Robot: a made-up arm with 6 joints. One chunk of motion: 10 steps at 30 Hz.
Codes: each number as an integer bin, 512 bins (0 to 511) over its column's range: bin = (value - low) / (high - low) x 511, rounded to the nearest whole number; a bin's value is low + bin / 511 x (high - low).
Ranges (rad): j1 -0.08..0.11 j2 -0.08..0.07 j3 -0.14..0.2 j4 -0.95..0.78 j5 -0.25..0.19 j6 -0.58..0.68
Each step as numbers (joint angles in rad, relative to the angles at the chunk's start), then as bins.
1 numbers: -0.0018 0.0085 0.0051 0.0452 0.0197 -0.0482
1 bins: 210 301 218 294 313 216
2 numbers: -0.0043 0.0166 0.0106 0.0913 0.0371 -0.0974
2 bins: 204 329 226 308 333 196
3 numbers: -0.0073 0.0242 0.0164 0.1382 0.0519 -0.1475
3 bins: 196 355 235 321 351 175
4 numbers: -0.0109 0.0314 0.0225 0.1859 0.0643 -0.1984
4 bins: 186 380 244 336 365 155
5 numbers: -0.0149 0.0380 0.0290 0.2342 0.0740 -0.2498
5 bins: 175 402 254 350 376 134
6 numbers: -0.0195 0.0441 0.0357 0.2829 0.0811 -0.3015
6 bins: 163 423 264 364 385 113
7 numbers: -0.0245 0.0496 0.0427 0.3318 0.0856 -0.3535
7 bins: 149 442 275 379 390 92
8 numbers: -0.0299 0.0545 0.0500 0.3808 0.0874 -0.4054
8 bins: 135 458 286 393 392 71
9 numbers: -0.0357 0.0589 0.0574 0.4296 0.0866 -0.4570
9 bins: 119 473 297 408 391 50
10 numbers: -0.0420 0.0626 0.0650 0.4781 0.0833 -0.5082
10 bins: 102 486 308 422 387 29
